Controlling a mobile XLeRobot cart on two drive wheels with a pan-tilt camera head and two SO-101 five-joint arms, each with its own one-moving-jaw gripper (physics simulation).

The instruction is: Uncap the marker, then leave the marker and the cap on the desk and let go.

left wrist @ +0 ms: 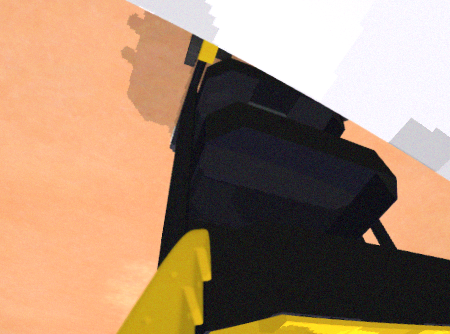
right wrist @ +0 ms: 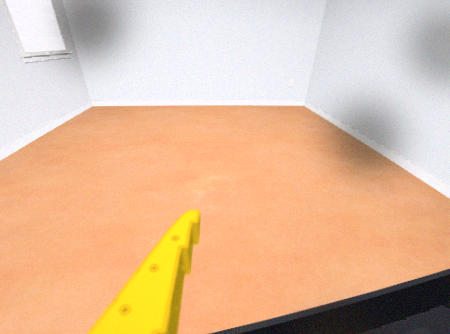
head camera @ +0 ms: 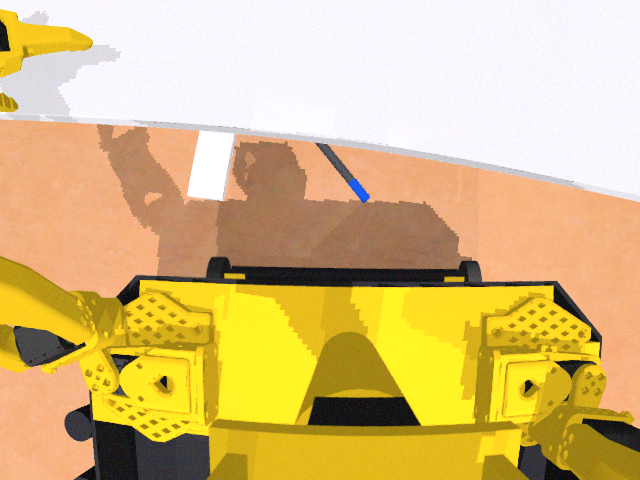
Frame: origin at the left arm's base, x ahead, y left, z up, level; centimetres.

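Seen in the pictures: left hand, its tool point: [left wrist: 208, 247] [head camera: 15, 104]; right hand, its tool point: [right wrist: 199, 222]; left arm's base, origin of its link: [head camera: 137, 364]; right arm's base, origin of its link: [head camera: 552, 369].
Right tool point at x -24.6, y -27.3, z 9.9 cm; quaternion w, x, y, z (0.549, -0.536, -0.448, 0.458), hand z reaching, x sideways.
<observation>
Pixels of each thing's top centre, then the offset from my right tool point to it. Level surfaces: height alone.
- marker, centre of its top: [head camera: 341, 167] dx +56.0, dy +12.9, dz -85.5 cm
- blue cap, centre of its top: [head camera: 359, 189] dx +51.4, dy +9.2, dz -85.5 cm
- white desk, height of its surface: dz -15.4 cm
- floor, height of its surface: dz -87.4 cm
The marker [head camera: 336, 162] has a dark grey barrel and a blue cap [head camera: 359, 190] on its near end. It lies slanted on the orange floor in the head view, its far end hidden under the front edge of the white desk [head camera: 413, 77] [left wrist: 300, 45]. My left gripper [head camera: 54, 72] [left wrist: 201, 240] is open and empty, over the desk at the head view's upper left, well left of the marker; one notched jaw shows in the left wrist view. My right gripper [right wrist: 193, 220] is open, one notched jaw showing in its wrist view, with floor beyond it. The marker does not show in the right wrist view.
A white desk leg [head camera: 210, 165] stands left of the marker. My yellow cart top [head camera: 258, 330] is at the bottom of the head view. The cart's black body [left wrist: 300, 270] fills much of the left wrist view. Pale walls [right wrist: 200, 55] stand beyond the floor [right wrist: 280, 200].
</observation>
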